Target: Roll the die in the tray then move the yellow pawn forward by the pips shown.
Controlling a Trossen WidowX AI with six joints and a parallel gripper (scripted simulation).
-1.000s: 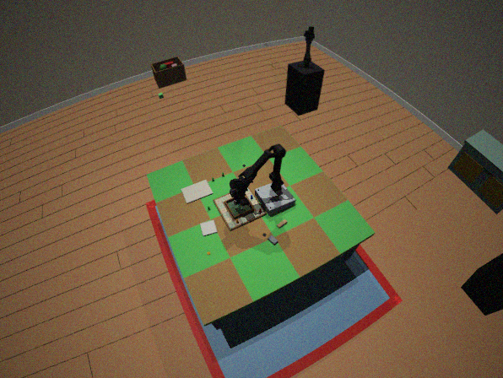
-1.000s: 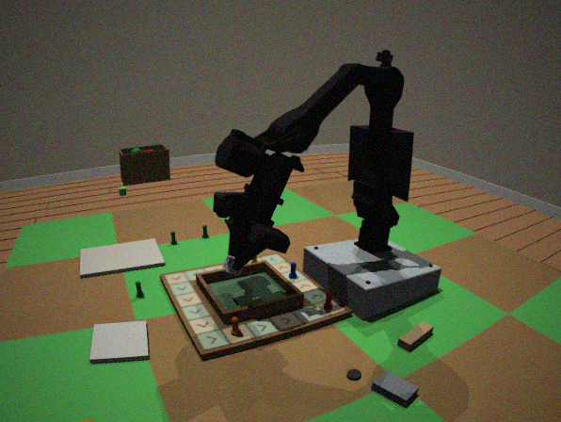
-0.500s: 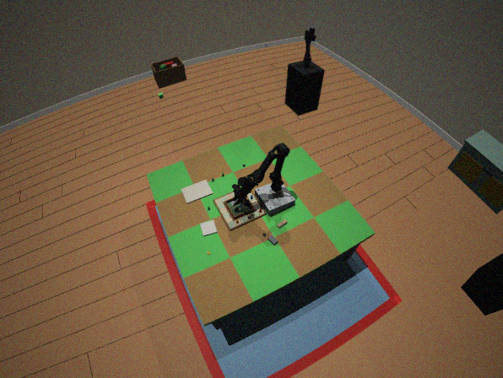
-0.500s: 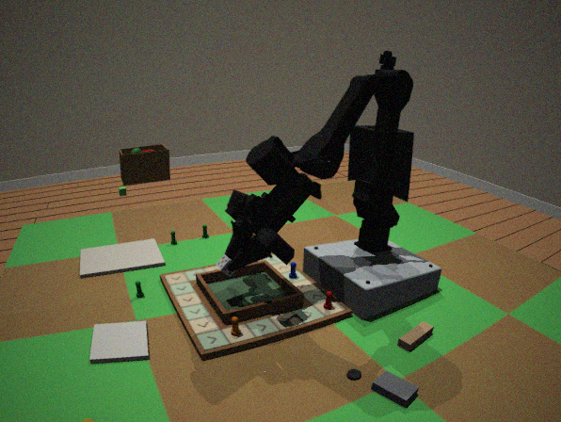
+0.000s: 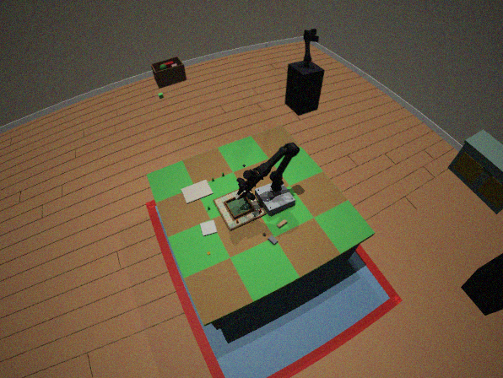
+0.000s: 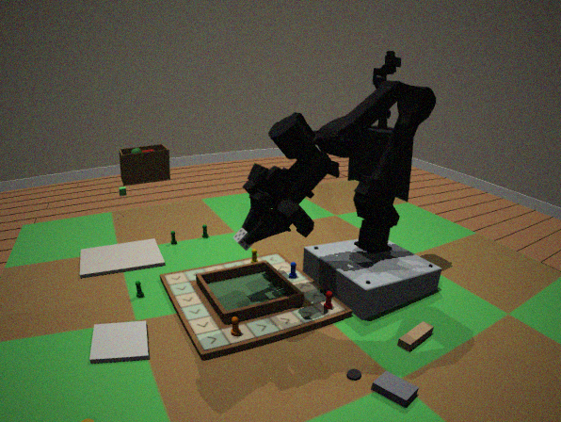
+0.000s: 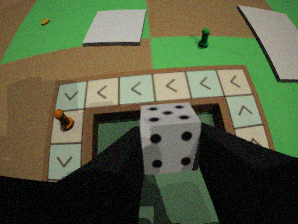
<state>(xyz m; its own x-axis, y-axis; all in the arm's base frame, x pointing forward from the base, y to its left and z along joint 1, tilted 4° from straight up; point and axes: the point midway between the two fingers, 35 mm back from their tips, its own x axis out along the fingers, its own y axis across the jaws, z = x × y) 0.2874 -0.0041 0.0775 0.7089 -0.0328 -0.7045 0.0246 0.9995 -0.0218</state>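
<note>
My gripper tip is right at the die. Also, from my gripper tip: blue pawn (12 cm behind, 2 cm to the right, 10 cm below); orange pawn (6 cm ahead, 11 cm to the left, 10 cm below); green-floored tray (1 cm behind, 12 cm below).
</note>
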